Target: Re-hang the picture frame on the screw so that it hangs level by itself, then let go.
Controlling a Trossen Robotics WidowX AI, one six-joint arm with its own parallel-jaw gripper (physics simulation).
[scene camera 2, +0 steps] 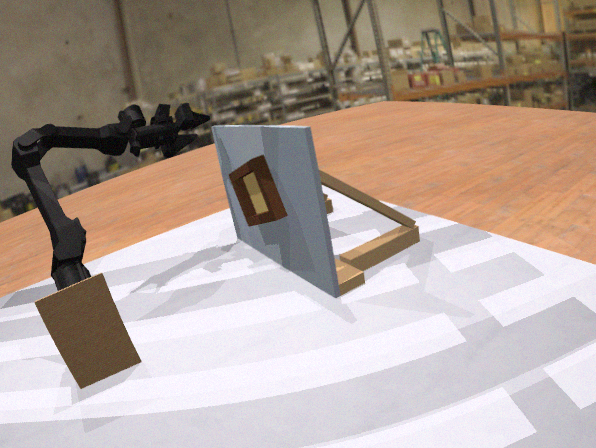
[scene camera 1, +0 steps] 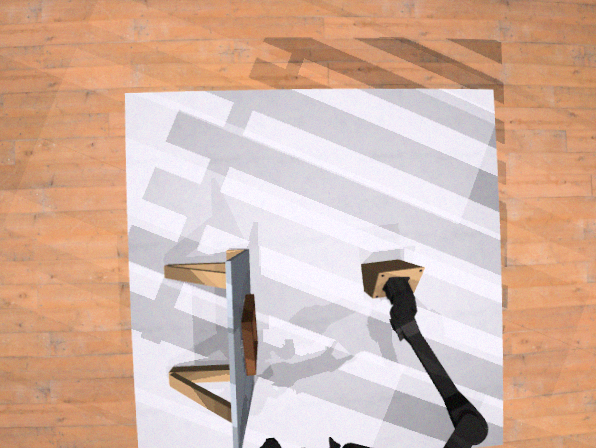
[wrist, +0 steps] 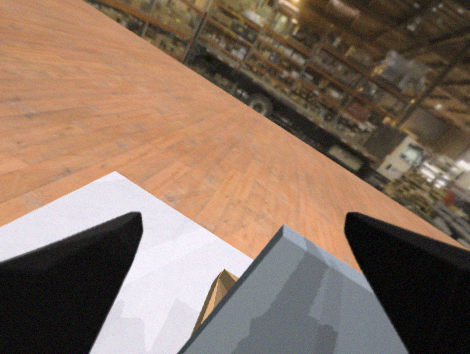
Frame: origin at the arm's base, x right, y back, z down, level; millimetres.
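Where they show: gripper, fingertip midpoint: [scene camera 2: 203,126] [wrist: 244,221]; arm's base, origin of the base link: [scene camera 2: 78,298] [scene camera 1: 395,283].
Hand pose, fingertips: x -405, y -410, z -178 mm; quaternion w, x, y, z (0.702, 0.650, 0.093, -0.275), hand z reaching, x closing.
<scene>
Things, the pixels of their centre, and the offset from my fingertips. "*": a spot on its surface instead. Level surfaces: height alone.
- brown picture frame, body centre: [scene camera 2: 256,193] [scene camera 1: 249,333] dy -11, dx +272, dz +146 mm
- upright grey-blue panel, surface spot: [scene camera 1: 243,310] * dy -23, dx +347, dz +105 mm
- white table top, its level: dz +322 mm
The brown picture frame [scene camera 1: 249,335] [scene camera 2: 270,190] with a pale tan centre is against the front of the upright grey-blue panel [scene camera 1: 239,310] [scene camera 2: 300,200] [wrist: 300,300]. In the second scene view it sits tilted, its top edge rising to the right, askew to the panel's edges. The frame does not show in the wrist view. The screw is not visible. My gripper [scene camera 2: 201,128] [wrist: 244,221] is open and empty. In the second scene view it appears up and left of the panel's top left corner, above the frame's height. In the first scene view dark parts of it show at the bottom edge, cut off.
Wooden braces [scene camera 1: 197,275] [scene camera 2: 382,245] [wrist: 215,295] stand behind the panel. The arm's wooden base block [scene camera 1: 372,279] [scene camera 2: 87,330] stands apart on the panel's front side. The white table top [scene camera 1: 310,125] [scene camera 2: 280,345] [wrist: 115,200] carries striped shadows, with wooden floor beyond its edges.
</scene>
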